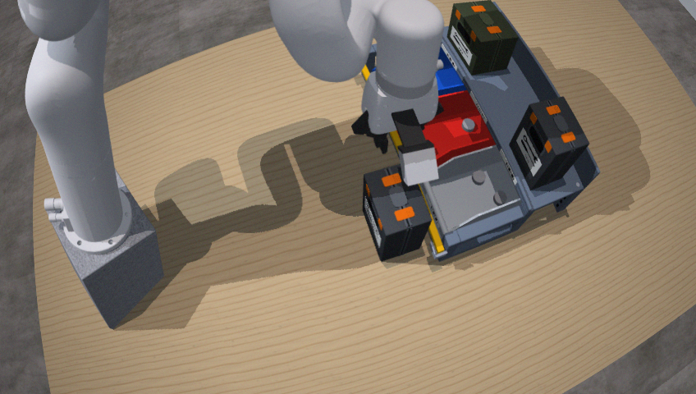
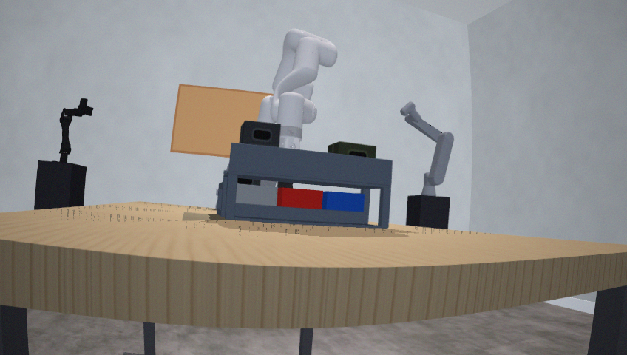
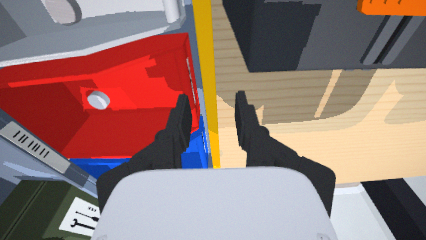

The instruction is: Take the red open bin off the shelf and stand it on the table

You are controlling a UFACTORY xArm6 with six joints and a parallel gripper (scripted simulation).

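Now: the yellow rail 2 cm below my hand. Round my hand: grey bin 12 cm ahead, 10 cm to the right, 3 cm below; blue bin 12 cm to the left, 9 cm ahead, 3 cm below; red bin 11 cm ahead, 3 cm below, 1 cm to the left.
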